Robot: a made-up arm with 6 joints.
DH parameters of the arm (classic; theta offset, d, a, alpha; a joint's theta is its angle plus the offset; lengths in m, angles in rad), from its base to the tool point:
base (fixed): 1.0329 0 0.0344 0
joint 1: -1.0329 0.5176 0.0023 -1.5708
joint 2: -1.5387 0 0.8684 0
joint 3: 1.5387 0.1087 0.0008 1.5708
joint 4: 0 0.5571 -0.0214 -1.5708
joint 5: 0 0.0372 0.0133 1.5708
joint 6: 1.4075 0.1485 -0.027 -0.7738
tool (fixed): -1.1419 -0.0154 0 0
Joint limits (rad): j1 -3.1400..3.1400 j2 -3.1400..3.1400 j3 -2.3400..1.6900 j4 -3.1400..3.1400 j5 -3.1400..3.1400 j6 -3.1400..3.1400
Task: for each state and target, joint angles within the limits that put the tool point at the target. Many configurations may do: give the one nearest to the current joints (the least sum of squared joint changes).
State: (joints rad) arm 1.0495 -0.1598 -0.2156 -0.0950 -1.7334 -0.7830
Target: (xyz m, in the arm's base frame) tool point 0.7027 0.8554 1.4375
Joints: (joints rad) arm 0.7542 0.8877 0.1528 -0.0736 -1.8269 -0.7958
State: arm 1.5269 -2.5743 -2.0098 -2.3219 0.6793 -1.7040
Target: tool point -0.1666 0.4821 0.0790
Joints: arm 1.8470 -3.1233 -2.2644 -2.3469 0.5996 -1.6839
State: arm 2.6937 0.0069 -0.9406 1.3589 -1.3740 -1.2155
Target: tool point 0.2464 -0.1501 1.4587
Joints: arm 2.3819 0.2683 -1.4857 1.1476 -1.5109 -1.2599
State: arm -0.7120 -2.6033 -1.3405 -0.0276 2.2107 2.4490
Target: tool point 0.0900 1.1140 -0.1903
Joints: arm -1.4797 -1.9528 -0.8200 -0.0170 2.0045 2.4968
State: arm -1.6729 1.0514 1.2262 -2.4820 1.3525 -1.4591
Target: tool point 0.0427 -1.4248 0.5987
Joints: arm -1.5781 1.2564 0.6672 -2.5777 1.0725 -1.4595
